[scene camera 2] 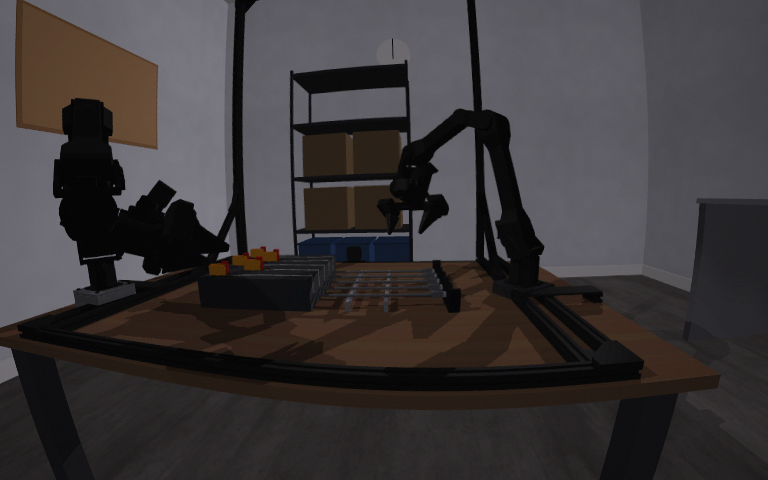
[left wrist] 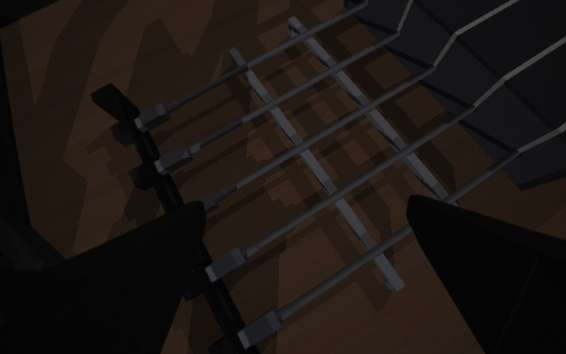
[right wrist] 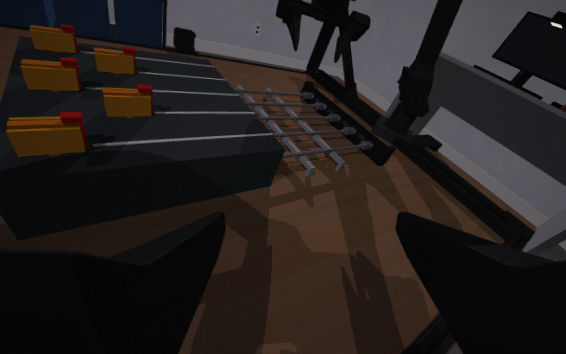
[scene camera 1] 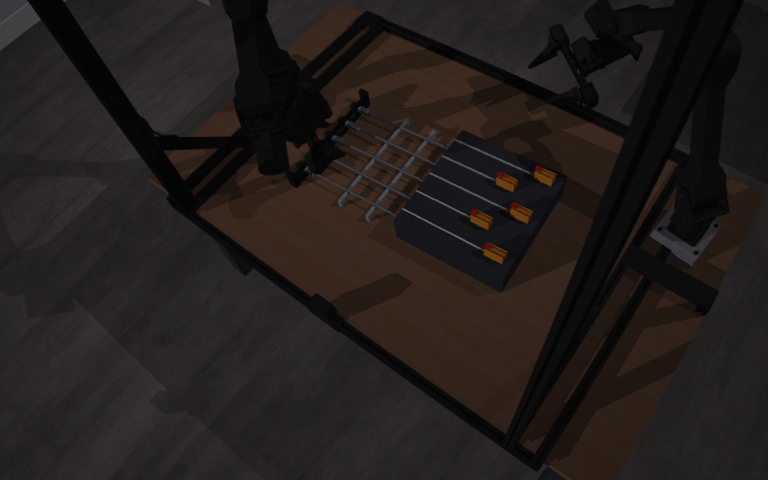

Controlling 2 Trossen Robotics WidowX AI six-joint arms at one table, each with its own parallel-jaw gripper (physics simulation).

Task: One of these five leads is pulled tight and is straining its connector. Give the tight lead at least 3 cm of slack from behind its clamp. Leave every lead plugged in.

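Places are measured from the left arm's base along level axes (x up, y ahead, z left), in metres.
Pixels of known places: left gripper, fingertip midpoint: [scene camera 2: 403,233] [left wrist: 306,208] [right wrist: 316,56] [scene camera 1: 336,140]; right gripper, fingertip midpoint: [scene camera 2: 218,255] [right wrist: 310,221] [scene camera 1: 536,85]; left arm's base, link origin: [scene camera 2: 523,282] [right wrist: 395,127] [scene camera 1: 288,95]; right arm's base, link origin: [scene camera 2: 104,286] [scene camera 1: 687,227].
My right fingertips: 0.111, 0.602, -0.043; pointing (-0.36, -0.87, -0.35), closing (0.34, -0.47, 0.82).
Note:
Ahead of a thing's pixels: the offset from my right fingertips to its top centre, as dx, dy, dz. "spot": to the spot under its first point.
Several thin grey leads [scene camera 1: 356,195] [left wrist: 210,86] run from grey connectors [left wrist: 227,263] [right wrist: 367,145] on a black strip {spot: -0.114, -0.401, +0.051} [scene camera 2: 453,300] [left wrist: 115,95] to a dark block [scene camera 1: 447,234] [scene camera 2: 254,293]. On the block, pale lead lengths reach orange clamps [scene camera 1: 495,253] [right wrist: 47,137] with red ends. All leads look nearly straight; I cannot tell which is tight. My left gripper [scene camera 2: 404,230] [left wrist: 306,208] is open and empty, pointing down above the leads near the connectors. My right gripper [scene camera 1: 536,86] [right wrist: 310,221] is open and empty, away from the leads, beside the block in scene camera 2.
Two pale crossbars {-0.117, -0.406, -0.259} [scene camera 1: 340,199] {spot: -0.117, -0.405, -0.255} [left wrist: 394,281] stand under the leads between strip and block. A black frame [scene camera 1: 396,370] [scene camera 2: 339,370] borders the wooden table, with uprights at its sides. A shelf rack [scene camera 2: 292,169] stands behind the table in scene camera 2. The lighting is dim.

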